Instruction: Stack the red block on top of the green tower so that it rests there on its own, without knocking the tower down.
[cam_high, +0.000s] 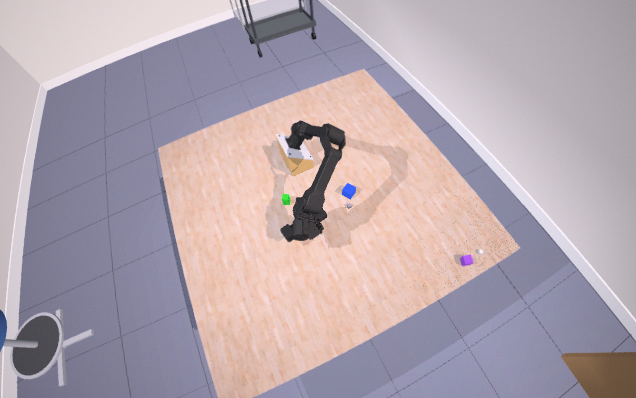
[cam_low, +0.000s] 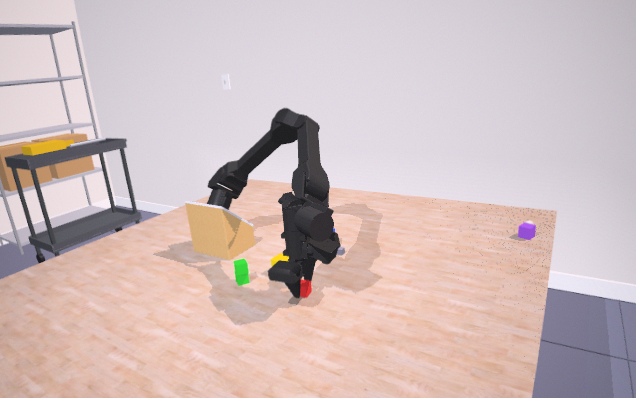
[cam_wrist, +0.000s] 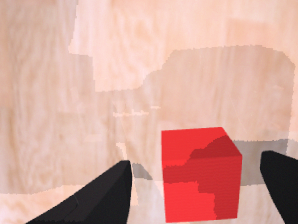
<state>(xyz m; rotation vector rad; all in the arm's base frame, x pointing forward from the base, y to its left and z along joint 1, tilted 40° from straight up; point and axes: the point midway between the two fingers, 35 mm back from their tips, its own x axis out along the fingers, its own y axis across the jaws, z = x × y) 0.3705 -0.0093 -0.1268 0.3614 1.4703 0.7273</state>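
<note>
The red block lies 10 mm above my gripper tip. Round my gripper tip: small grey piece 30 mm behind, 210 mm to the left; then blue block 90 mm behind, 240 mm to the left, 10 mm above; then yellow block 110 mm behind, 60 mm to the left, 10 mm above.
</note>
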